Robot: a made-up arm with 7 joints. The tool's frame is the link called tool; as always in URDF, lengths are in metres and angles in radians.
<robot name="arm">
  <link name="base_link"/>
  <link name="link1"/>
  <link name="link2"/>
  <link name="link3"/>
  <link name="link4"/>
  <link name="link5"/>
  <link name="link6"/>
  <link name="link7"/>
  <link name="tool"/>
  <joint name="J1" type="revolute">
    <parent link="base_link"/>
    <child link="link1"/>
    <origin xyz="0 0.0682 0"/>
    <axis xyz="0 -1 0"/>
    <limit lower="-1.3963" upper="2" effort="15" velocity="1"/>
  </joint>
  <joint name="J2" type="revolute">
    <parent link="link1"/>
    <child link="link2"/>
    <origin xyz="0 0.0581 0"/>
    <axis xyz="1 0 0"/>
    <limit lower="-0.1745" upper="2" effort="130" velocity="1.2"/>
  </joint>
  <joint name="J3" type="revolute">
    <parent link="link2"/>
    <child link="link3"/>
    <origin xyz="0 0 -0.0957"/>
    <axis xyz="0 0 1"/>
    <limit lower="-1.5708" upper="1.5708" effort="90" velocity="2.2"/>
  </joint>
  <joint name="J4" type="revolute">
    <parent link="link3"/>
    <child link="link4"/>
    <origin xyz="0 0 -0.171"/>
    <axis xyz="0 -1 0"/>
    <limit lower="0" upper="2.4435" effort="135" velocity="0.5"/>
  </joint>
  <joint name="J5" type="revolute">
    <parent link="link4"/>
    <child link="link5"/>
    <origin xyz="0 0 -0.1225"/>
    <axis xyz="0 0 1"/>
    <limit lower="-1.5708" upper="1.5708" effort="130" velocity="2.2"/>
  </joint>
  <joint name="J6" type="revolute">
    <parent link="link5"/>
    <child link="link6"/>
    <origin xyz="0 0 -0.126"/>
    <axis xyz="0 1 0"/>
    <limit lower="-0.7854" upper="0.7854" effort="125" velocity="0.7"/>
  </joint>
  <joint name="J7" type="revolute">
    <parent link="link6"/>
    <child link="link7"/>
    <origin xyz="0 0 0"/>
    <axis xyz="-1 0 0"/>
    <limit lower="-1.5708" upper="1.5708" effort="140" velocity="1"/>
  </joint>
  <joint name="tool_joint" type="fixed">
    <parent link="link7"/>
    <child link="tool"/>
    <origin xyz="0 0 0"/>
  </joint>
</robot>
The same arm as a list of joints. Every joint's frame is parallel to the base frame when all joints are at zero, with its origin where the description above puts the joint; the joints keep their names.
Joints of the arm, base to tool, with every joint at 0 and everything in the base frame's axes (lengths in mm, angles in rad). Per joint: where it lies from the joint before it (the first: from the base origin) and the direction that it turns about. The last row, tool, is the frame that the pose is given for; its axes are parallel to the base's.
J1: axis 0 -1 0 origin 0 68.2 0
J2: axis 1 0 0 origin 0 58.1 0
J3: axis 0 0 1 origin 0 0 -95.7
J4: axis 0 -1 0 origin 0 0 -171
J5: axis 0 0 1 origin 0 0 -122.5
J6: axis 0 1 0 origin 0 0 -126
J7: axis -1 0 0 origin 0 0 0
tool: origin 0 0 0
Joint limits (rad, base to tool): -1.3963..2 -0.1745..2 -1.5708..1.5708 0..2.4435 -1.5708..1.5708 -0.7854..0.7854 -1.5708..1.5708

